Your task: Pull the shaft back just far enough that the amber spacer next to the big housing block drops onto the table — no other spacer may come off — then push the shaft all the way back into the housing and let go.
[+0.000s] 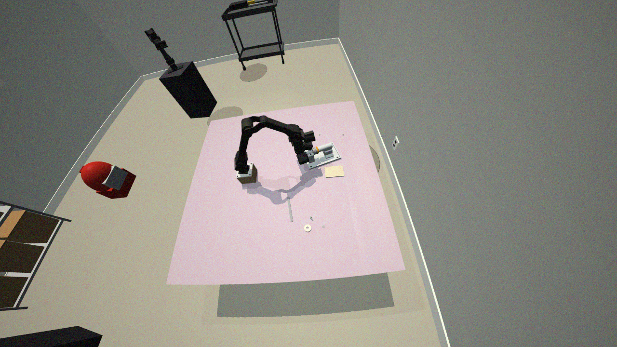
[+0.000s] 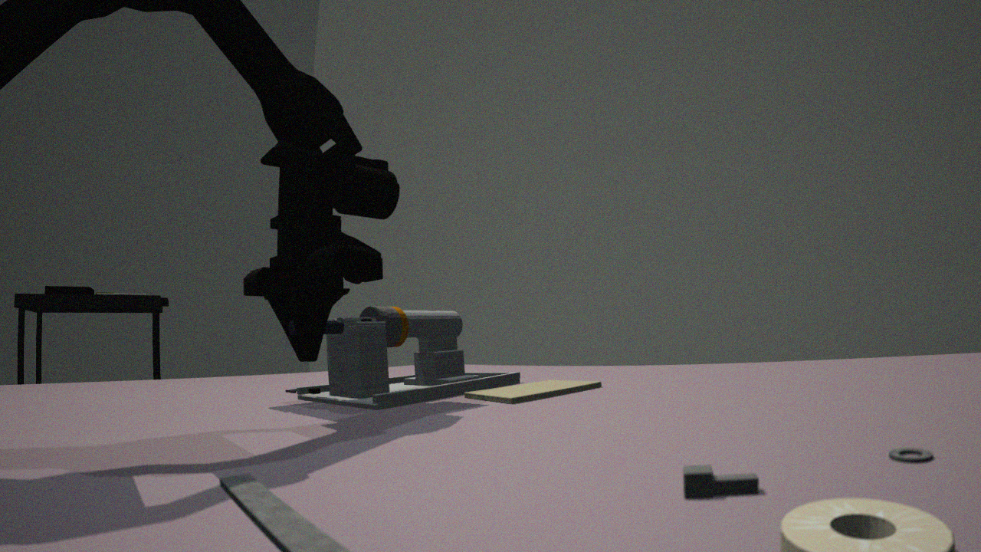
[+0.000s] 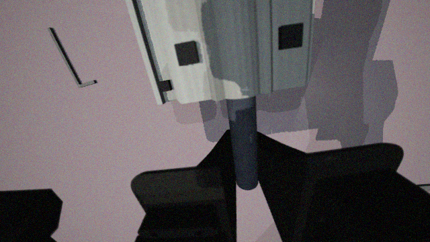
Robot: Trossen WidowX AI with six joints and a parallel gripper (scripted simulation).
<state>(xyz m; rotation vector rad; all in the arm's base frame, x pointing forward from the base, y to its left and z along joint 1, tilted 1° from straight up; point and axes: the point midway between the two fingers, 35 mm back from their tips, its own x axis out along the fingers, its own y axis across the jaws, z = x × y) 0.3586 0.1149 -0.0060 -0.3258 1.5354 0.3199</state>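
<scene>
The dark blue shaft is 70 mm ahead of my gripper tip, 30 mm to the left of it and 30 mm above it. The rest, counted from my gripper tip: L-shaped key (170 mm to the left, 40 mm below); then amber spacer (100 mm ahead, 50 mm to the left, 30 mm above); then tan flat plate (220 mm ahead, 70 mm to the right, 40 mm below).
</scene>
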